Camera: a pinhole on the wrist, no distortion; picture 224 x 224 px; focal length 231.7 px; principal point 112.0 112.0 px. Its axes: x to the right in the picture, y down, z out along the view. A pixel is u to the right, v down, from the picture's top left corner.
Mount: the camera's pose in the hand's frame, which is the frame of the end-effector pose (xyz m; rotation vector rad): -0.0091 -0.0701 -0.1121 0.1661 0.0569 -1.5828
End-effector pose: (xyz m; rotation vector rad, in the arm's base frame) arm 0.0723 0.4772 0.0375 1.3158 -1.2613 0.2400
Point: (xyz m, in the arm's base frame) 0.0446 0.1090 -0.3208
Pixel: 181.9 86.9
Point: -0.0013 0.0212 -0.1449
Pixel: 132.0 154.8
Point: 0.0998 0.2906 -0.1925
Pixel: 184.3 80.8
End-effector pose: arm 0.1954 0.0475 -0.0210 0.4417 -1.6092 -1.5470
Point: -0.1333 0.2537 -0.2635
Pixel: 182.3 115.0
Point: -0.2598 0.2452 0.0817
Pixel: 49.0 193.8
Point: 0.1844 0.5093 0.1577
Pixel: outside the picture
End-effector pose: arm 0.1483 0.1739 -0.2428 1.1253 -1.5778 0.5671
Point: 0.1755 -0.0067 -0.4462
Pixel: 131.9 48.4
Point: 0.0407 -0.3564 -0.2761
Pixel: 107.1 195.7
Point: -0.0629 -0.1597 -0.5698
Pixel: 61.6 59.5
